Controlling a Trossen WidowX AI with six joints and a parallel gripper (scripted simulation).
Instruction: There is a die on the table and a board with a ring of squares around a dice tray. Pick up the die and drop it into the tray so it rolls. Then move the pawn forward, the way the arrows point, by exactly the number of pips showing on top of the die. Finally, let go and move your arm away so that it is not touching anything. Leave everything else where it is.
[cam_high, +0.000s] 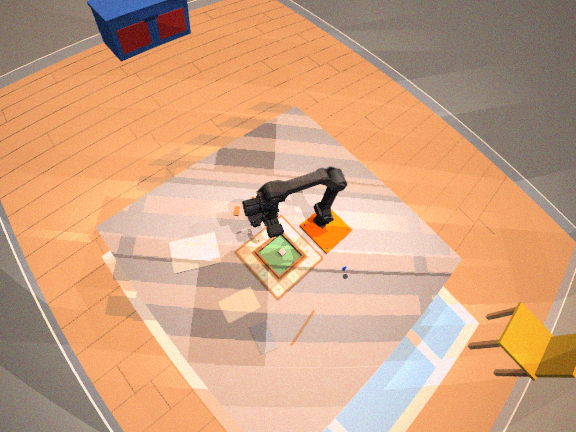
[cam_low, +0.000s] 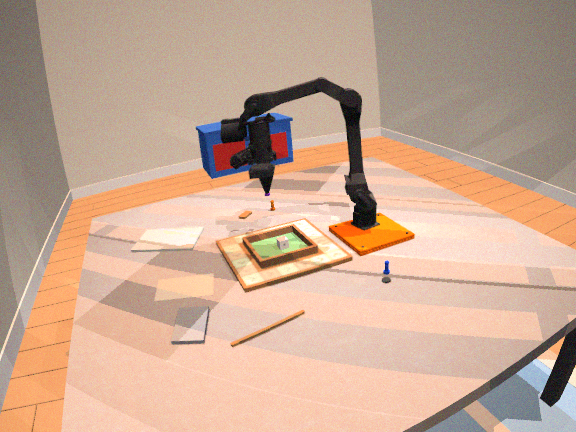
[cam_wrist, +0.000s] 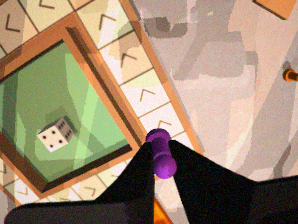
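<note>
Right now my gripper tip is 3 cm short of the white die, 11 cm to the right of it and 11 cm above it. The rest, counted from my gripper tip: green dice tray (4 cm ahead, 11 cm to the left, 12 cm below); purple pawn (1 cm above); blue pawn (11 cm behind, 37 cm to the left, 12 cm below).
</note>
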